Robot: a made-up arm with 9 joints. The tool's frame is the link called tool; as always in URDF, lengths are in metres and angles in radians. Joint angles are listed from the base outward.
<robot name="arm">
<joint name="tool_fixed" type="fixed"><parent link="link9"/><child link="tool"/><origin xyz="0.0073 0.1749 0.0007" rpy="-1.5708 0 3.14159"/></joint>
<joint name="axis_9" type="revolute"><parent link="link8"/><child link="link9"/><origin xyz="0.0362 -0.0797 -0.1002" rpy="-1.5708 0 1.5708"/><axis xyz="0 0 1"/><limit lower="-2.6" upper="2.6"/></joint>
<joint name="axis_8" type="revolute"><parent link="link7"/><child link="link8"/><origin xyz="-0.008 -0.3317 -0.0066" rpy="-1.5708 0 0"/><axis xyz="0 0 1"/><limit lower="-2.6" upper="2.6"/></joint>
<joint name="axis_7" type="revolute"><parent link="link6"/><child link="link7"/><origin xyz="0.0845 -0.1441 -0.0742" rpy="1.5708 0 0"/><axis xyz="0 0 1"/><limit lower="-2.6" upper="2.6"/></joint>
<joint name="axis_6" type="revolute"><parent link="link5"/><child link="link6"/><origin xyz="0.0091 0.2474 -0.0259" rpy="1.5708 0 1.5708"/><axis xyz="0 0 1"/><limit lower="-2.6" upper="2.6"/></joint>
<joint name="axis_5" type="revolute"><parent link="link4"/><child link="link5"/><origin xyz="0.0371 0.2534 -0.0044" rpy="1.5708 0 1.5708"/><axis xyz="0 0 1"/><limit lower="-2.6" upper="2.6"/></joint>
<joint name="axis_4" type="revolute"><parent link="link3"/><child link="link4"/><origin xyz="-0.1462 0.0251 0.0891" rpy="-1.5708 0 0"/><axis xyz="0 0 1"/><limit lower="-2.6" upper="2.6"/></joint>
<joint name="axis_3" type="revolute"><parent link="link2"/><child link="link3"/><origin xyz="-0.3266 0.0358 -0.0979" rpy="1.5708 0 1.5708"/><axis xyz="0 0 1"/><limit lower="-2.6" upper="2.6"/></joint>
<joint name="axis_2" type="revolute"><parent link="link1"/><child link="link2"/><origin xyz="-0.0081 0.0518 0.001" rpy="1.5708 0 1.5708"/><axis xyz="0 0 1"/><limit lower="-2.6" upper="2.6"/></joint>
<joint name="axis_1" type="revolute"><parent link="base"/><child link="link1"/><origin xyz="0 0 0.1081" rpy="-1.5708 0 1.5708"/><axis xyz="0 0 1"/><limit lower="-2.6" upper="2.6"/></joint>
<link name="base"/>
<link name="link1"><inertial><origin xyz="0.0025 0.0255 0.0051"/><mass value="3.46"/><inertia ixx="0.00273" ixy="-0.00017" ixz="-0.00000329" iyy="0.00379" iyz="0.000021" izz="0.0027"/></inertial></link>
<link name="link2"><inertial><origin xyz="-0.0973 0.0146 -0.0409"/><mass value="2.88"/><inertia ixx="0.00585" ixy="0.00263" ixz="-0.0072" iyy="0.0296" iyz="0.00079" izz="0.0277"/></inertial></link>
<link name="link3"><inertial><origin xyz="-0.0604 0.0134 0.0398"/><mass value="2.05"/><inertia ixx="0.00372" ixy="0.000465" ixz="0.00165" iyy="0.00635" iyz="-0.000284" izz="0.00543"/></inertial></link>
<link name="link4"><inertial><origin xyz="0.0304 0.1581 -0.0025"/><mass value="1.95"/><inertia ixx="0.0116" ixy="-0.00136" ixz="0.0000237" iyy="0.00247" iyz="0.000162" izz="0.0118"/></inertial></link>
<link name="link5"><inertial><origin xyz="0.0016 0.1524 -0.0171"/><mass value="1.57"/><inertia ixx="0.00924" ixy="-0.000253" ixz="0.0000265" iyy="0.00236" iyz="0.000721" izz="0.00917"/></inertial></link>
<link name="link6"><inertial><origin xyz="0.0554 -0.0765 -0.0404"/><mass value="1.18"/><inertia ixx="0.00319" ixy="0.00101" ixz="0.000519" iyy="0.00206" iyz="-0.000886" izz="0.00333"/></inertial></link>
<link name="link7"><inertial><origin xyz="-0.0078 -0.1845 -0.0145"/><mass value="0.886"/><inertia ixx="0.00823" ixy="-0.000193" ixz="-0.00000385" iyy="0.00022" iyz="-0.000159" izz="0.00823"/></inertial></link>
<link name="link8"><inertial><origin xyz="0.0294 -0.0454 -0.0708"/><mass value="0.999"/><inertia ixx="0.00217" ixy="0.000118" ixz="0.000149" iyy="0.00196" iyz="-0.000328" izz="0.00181"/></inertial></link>
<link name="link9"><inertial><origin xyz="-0.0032 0.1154 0.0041"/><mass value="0.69"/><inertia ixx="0.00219" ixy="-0.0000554" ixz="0" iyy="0.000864" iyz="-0.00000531" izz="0.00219"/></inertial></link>
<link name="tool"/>
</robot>
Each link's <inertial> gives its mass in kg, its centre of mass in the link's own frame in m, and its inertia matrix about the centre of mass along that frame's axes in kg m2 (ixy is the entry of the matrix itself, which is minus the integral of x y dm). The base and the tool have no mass. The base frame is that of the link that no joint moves.
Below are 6 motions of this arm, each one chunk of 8 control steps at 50 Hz.
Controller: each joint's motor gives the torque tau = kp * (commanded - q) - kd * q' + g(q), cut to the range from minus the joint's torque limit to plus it. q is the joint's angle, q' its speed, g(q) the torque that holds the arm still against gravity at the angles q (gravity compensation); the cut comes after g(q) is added. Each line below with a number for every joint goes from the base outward.
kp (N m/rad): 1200 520 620 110 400 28 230 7.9 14
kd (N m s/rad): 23 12 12 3.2 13 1.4 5.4 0.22 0.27
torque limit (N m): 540 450 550 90 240 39 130 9.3 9.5
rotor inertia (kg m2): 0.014 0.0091 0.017 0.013 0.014 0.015 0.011 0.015 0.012
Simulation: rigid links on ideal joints. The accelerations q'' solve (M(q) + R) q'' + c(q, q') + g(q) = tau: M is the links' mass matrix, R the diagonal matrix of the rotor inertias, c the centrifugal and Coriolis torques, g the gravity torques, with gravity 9.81 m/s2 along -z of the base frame. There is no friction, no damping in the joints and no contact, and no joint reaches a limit. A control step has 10 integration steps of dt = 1/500 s. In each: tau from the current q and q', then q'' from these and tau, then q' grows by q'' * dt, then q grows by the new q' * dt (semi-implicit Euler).
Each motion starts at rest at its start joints. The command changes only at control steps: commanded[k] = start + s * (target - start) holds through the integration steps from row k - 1 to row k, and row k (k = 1, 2, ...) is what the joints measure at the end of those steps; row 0 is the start. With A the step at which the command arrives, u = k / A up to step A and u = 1 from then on. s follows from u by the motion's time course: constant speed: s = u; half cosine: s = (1 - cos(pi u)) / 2; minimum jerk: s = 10 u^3 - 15 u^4 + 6 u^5; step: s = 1 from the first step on.
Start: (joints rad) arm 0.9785 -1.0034 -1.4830 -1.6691 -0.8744 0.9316 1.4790 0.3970 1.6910
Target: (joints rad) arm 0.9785 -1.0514 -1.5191 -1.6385 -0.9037 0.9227 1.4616 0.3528 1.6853
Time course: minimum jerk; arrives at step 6
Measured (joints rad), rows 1 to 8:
1: 0.9784 -1.0037 -1.4834 -1.6688 -0.8744 0.9316 1.4783 0.3969 1.6912
2: 0.9777 -1.0060 -1.4855 -1.6671 -0.8746 0.9317 1.4743 0.3959 1.6925
3: 0.9764 -1.0122 -1.4900 -1.6628 -0.8755 0.9316 1.4659 0.3913 1.6951
4: 0.9747 -1.0228 -1.4961 -1.6561 -0.8775 0.9311 1.4559 0.3799 1.6976
5: 0.9732 -1.0358 -1.5021 -1.6489 -0.8807 0.9298 1.4495 0.3601 1.6978
6: 0.9726 -1.0476 -1.5065 -1.6438 -0.8848 0.9276 1.4494 0.3342 1.6940
7: 0.9729 -1.0559 -1.5100 -1.6419 -0.8894 0.9249 1.4533 0.3076 1.6870
8: 0.9740 -1.0600 -1.5134 -1.6428 -0.8941 0.9222 1.4577 0.2855 1.6789

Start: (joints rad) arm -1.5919 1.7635 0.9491 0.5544 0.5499 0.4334 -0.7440 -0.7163 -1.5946
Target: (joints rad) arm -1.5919 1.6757 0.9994 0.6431 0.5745 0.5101 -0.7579 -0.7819 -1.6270
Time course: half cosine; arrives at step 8
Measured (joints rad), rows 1 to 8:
1: -1.5925 1.7630 0.9498 0.5555 0.5501 0.4340 -0.7445 -0.7168 -1.5949
2: -1.5941 1.7606 0.9522 0.5597 0.5510 0.4365 -0.7466 -0.7192 -1.5961
3: -1.5964 1.7552 0.9564 0.5684 0.5529 0.4421 -0.7503 -0.7247 -1.5994
4: -1.5985 1.7460 0.9626 0.5813 0.5558 0.4513 -0.7550 -0.7342 -1.6053
5: -1.5996 1.7329 0.9705 0.5968 0.5594 0.4636 -0.7592 -0.7474 -1.6133
6: -1.5990 1.7168 0.9795 0.6129 0.5634 0.4778 -0.7618 -0.7627 -1.6223
7: -1.5965 1.6992 0.9887 0.6273 0.5672 0.4920 -0.7619 -0.7780 -1.6304
8: -1.5924 1.6823 0.9968 0.6380 0.5704 0.5040 -0.7592 -0.7903 -1.6357

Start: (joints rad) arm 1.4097 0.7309 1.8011 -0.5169 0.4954 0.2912 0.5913 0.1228 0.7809
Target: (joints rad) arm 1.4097 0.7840 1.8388 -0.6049 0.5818 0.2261 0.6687 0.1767 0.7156
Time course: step
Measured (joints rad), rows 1 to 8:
1: 1.4151 0.7388 1.8119 -0.5284 0.5126 0.3004 0.6398 0.1241 0.7723
2: 1.4121 0.7497 1.8250 -0.5521 0.5320 0.3054 0.6799 0.1549 0.7528
3: 1.4064 0.7629 1.8306 -0.5745 0.5474 0.3008 0.6927 0.2088 0.7310
4: 1.4036 0.7779 1.8324 -0.5916 0.5589 0.2944 0.6905 0.2658 0.7138
5: 1.4033 0.7919 1.8331 -0.6035 0.5678 0.2895 0.6828 0.3093 0.7032
6: 1.4040 0.8019 1.8342 -0.6107 0.5751 0.2862 0.6744 0.3303 0.6979
7: 1.4046 0.8066 1.8359 -0.6135 0.5814 0.2837 0.6678 0.3266 0.6958
8: 1.4054 0.8064 1.8380 -0.6122 0.5865 0.2810 0.6635 0.3015 0.6955

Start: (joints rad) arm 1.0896 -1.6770 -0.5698 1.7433 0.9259 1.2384 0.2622 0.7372 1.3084
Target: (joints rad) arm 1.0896 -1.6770 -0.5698 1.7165 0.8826 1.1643 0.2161 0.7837 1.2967
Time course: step
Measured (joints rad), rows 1 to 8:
1: 1.0913 -1.6768 -0.5698 1.7458 0.9175 1.2448 0.2469 0.7434 1.3043
2: 1.0914 -1.6736 -0.5723 1.7443 0.9053 1.2481 0.2289 0.7633 1.2948
3: 1.0914 -1.6702 -0.5735 1.7397 0.8954 1.2427 0.2183 0.7929 1.2848
4: 1.0909 -1.6687 -0.5725 1.7345 0.8893 1.2315 0.2143 0.8248 1.2784
5: 1.0901 -1.6692 -0.5703 1.7299 0.8859 1.2185 0.2140 0.8524 1.2775
6: 1.0894 -1.6709 -0.5685 1.7260 0.8838 1.2063 0.2152 0.8709 1.2820
7: 1.0888 -1.6731 -0.5676 1.7231 0.8822 1.1957 0.2166 0.8783 1.2903
8: 1.0886 -1.6753 -0.5677 1.7209 0.8808 1.1869 0.2179 0.8746 1.2997

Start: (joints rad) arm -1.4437 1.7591 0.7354 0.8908 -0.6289 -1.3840 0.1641 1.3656 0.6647
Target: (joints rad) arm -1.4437 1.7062 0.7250 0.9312 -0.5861 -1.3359 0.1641 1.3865 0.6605
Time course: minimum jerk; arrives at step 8
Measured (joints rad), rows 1 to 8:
1: -1.4437 1.7589 0.7354 0.8911 -0.6287 -1.3837 0.1643 1.3656 0.6648
2: -1.4438 1.7576 0.7351 0.8928 -0.6274 -1.3815 0.1653 1.3653 0.6655
3: -1.4439 1.7538 0.7343 0.8975 -0.6238 -1.3754 0.1677 1.3645 0.6676
4: -1.4439 1.7472 0.7328 0.9055 -0.6173 -1.3647 0.1710 1.3629 0.6715
5: -1.4437 1.7382 0.7308 0.9159 -0.6089 -1.3508 0.1740 1.3612 0.6765
6: -1.4434 1.7281 0.7288 0.9265 -0.6003 -1.3370 0.1751 1.3603 0.6807
7: -1.4430 1.7189 0.7271 0.9348 -0.5933 -1.3270 0.1735 1.3616 0.6815
8: -1.4428 1.7117 0.7259 0.9394 -0.5890 -1.3230 0.1694 1.3665 0.6772

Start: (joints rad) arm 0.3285 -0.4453 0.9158 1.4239 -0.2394 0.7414 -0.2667 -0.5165 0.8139
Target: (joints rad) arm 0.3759 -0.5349 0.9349 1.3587 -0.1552 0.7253 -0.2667 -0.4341 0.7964
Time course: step
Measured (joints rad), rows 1 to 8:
1: 0.3493 -0.4486 0.9370 1.4408 -0.2258 0.7501 -0.2642 -0.5049 0.8222
2: 0.3609 -0.4624 0.9462 1.4438 -0.2113 0.7394 -0.2635 -0.4741 0.8313
3: 0.3649 -0.4825 0.9460 1.4341 -0.1954 0.7249 -0.2648 -0.4385 0.8333
4: 0.3678 -0.5054 0.9427 1.4182 -0.1785 0.7142 -0.2662 -0.4082 0.8250
5: 0.3713 -0.5278 0.9382 1.3985 -0.1626 0.7086 -0.2667 -0.3876 0.8066
6: 0.3751 -0.5475 0.9333 1.3767 -0.1492 0.7086 -0.2663 -0.3781 0.7817
7: 0.3791 -0.5625 0.9287 1.3543 -0.1394 0.7137 -0.2655 -0.3786 0.7566
8: 0.3826 -0.5722 0.9248 1.3333 -0.1333 0.7223 -0.2647 -0.3870 0.7379

